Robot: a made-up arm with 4 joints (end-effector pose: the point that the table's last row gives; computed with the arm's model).
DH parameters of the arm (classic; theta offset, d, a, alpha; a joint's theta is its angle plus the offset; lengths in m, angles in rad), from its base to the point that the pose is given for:
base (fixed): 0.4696 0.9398 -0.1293 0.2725
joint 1: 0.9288 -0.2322 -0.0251 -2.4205
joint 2: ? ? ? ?
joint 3: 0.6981 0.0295 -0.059 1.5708
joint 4: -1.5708 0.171 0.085 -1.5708
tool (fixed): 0 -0.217 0 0
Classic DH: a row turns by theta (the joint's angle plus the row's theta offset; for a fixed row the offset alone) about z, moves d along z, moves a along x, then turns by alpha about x.
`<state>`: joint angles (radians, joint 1 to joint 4).
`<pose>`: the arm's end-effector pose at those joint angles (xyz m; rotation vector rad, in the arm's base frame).
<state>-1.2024 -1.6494 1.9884 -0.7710</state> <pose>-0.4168 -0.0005 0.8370 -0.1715 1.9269 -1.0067</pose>
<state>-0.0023 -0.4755 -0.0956 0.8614</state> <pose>-0.1707 -0.1544 0.4419 -0.1278 -0.6223 -1.3676</pose>
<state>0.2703 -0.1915 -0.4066 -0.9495</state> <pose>-0.1778 0.1801 0.3872 1.0633 0.6206 -0.8110</pose>
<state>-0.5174 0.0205 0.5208 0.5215</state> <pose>-0.4240 -0.0666 0.6084 -0.9783 0.2685 -1.7947</pose>
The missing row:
joint 2: -1.5245 -0.0094 -0.0751 -1.2865
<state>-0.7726 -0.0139 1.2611 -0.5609</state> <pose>-0.3102 0.2177 0.7639 -0.2951 1.8153 -2.2823</pose>
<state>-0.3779 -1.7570 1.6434 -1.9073</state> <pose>-0.3651 -0.0809 0.9029 -0.1158 2.5541 -0.4719</pose>
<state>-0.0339 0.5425 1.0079 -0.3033</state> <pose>-0.4205 0.0674 0.6739 -0.8404 0.9709 -2.0974</pose>
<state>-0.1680 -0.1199 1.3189 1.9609</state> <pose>-0.0542 -0.1856 0.8408 -1.5443 -0.4303 0.0258</pose>
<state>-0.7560 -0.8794 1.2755 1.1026</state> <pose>-0.2851 -0.2155 0.6799 -0.9111 0.1993 -0.8432</pose>
